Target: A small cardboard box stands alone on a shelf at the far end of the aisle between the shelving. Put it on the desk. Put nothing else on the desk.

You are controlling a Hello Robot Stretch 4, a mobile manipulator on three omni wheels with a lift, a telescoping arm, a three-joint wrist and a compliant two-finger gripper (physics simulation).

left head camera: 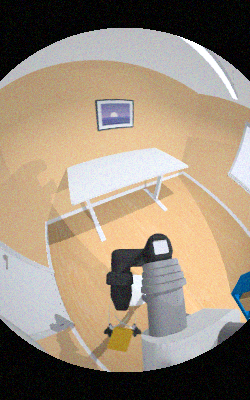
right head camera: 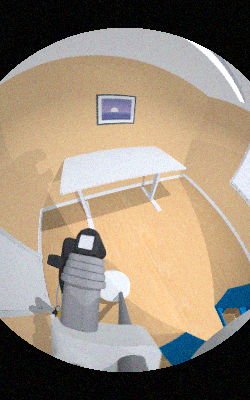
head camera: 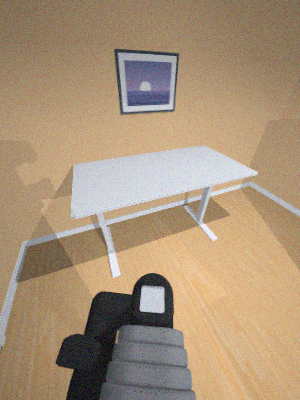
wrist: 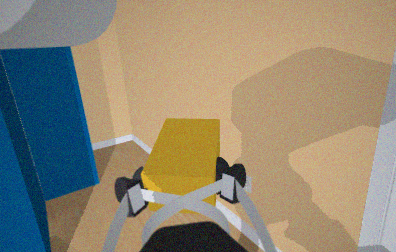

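Pixels of known places: gripper, between the fingertips: [left head camera: 121, 336] [wrist: 182, 176]; robot's base, origin of its link: [left head camera: 132, 289] [right head camera: 112, 284].
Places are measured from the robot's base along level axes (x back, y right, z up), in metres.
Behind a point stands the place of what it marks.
A small yellow box [wrist: 185, 150] @[x 0.112, y -0.104, z 1.145 m] [left head camera: 120, 339] @[x 0.121, y -0.102, z 1.147 m] is held between the two black fingertips of my gripper [wrist: 182, 176] @[x 0.124, y -0.099, z 1.111 m] [left head camera: 122, 331] @[x 0.124, y -0.099, z 1.111 m], which is shut on it. The box is up off the floor, away from the desk. The desk [head camera: 160, 177] @[x -1.151, y 0.016, z 0.923 m] [left head camera: 122, 172] @[x -1.086, y -0.056, z 0.923 m] [right head camera: 120, 167] @[x -1.097, y 0.010, z 0.923 m] has a white top on white legs and stands against the far wall, ahead in the head camera view. Its top is bare. In the right head camera view the gripper is mostly hidden behind the arm.
Blue shelving [wrist: 55, 120] @[x 2.066, y 0.842, z 0.673 m] [left head camera: 242, 295] [right head camera: 185, 348] stands close behind me. A framed picture [head camera: 147, 82] @[x -1.699, y -0.126, z 1.551 m] hangs above the desk. A white door [left head camera: 30, 290] @[x 0.164, y -1.026, z 0.570 m] is at the left. The arm [head camera: 150, 360] @[x -0.105, y 0.001, z 1.318 m] [left head camera: 165, 300] @[x -0.050, y -0.008, z 1.314 m] is in front of the mast.
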